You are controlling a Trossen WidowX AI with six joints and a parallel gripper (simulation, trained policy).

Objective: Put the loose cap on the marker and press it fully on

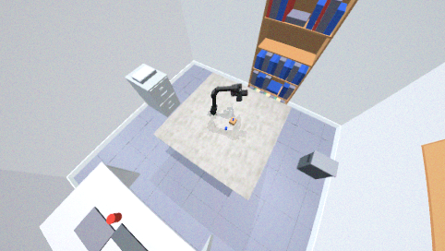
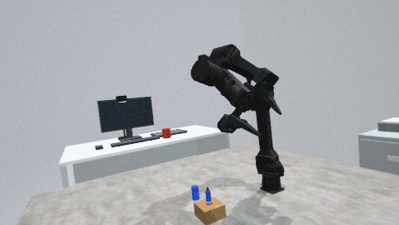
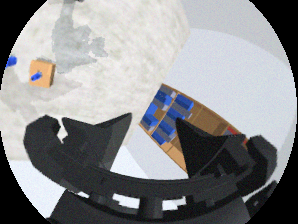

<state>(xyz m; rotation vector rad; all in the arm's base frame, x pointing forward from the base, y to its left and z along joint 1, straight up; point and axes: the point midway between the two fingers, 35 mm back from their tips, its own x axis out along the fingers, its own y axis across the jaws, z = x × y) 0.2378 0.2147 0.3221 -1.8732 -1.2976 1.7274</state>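
The blue cap lies 4 cm ahead of my gripper tip, 36 cm to the right of it and 28 cm below it. Also, from my gripper tip: tan holder block 6 cm ahead, 23 cm to the right, 28 cm below.
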